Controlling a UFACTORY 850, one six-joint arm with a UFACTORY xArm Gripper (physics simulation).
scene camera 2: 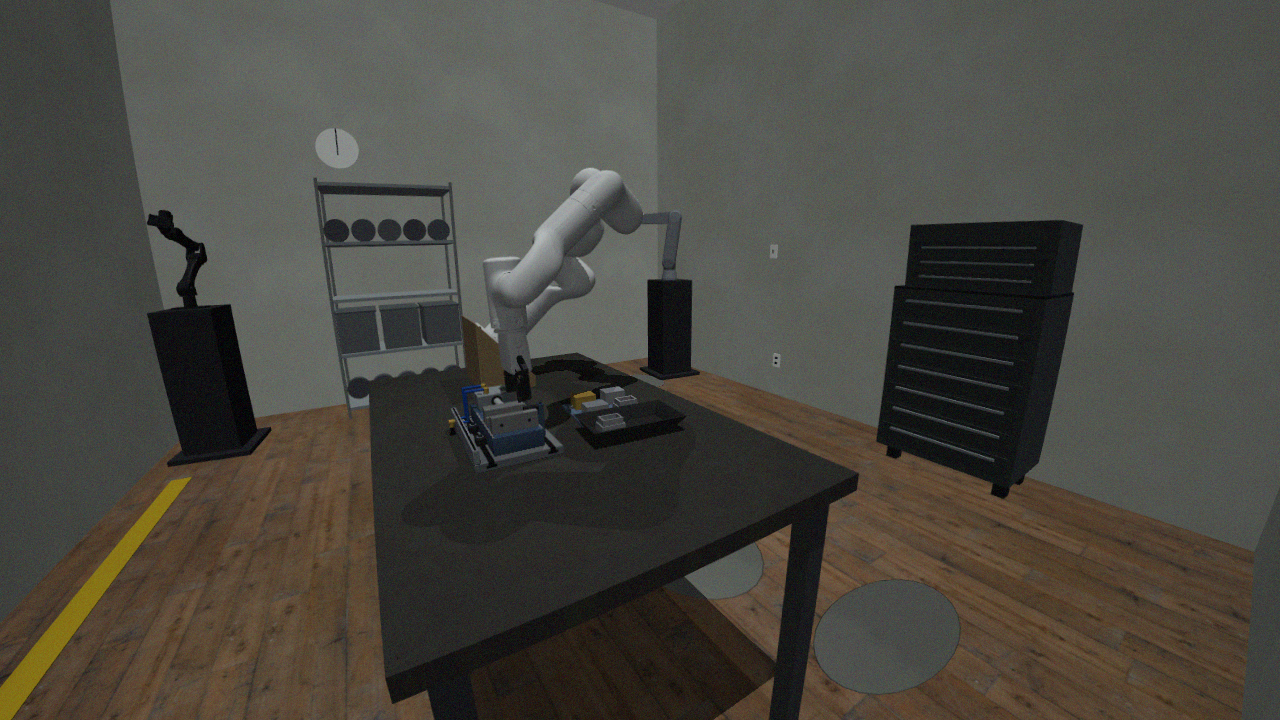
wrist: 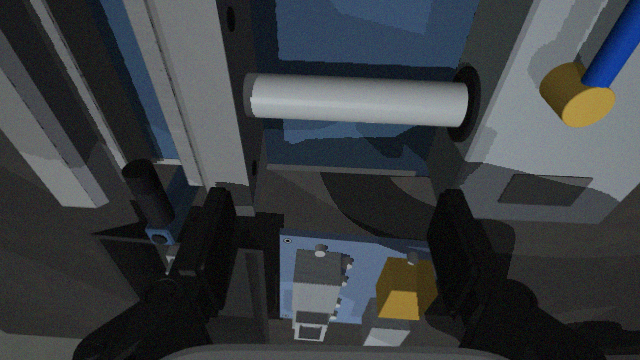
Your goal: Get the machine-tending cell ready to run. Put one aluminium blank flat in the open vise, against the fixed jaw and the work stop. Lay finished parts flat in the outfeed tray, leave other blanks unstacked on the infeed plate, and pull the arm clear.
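My gripper [scene camera 2: 518, 385] [wrist: 334, 211] is open and empty, low beside the vise [scene camera 2: 517, 436] [wrist: 204, 90]. In the wrist view the vise's jaws are apart at the left, and no blank shows between them. A black pin on a blue block [wrist: 150, 197] stands by the gap. The infeed plate [wrist: 370, 251] lies beyond the fingers. A grey block [wrist: 316, 295] and a yellow block [scene camera 2: 583, 400] [wrist: 402, 287] stand on it. A pocketed part [scene camera 2: 624, 399] [wrist: 310, 333] and a pale block [wrist: 386, 336] are at its far edge. The outfeed tray [scene camera 2: 640, 432] [wrist: 257, 285] holds a pocketed part [scene camera 2: 610, 419].
A white rod [wrist: 360, 100] joins the vise's near jaw to a grey cylinder block [wrist: 500, 125]. A yellow fitting [wrist: 580, 97] with a blue hose [wrist: 612, 47] rises from that block. A brown panel [scene camera 2: 481, 353] stands behind the vise on the dark table [scene camera 2: 572, 510].
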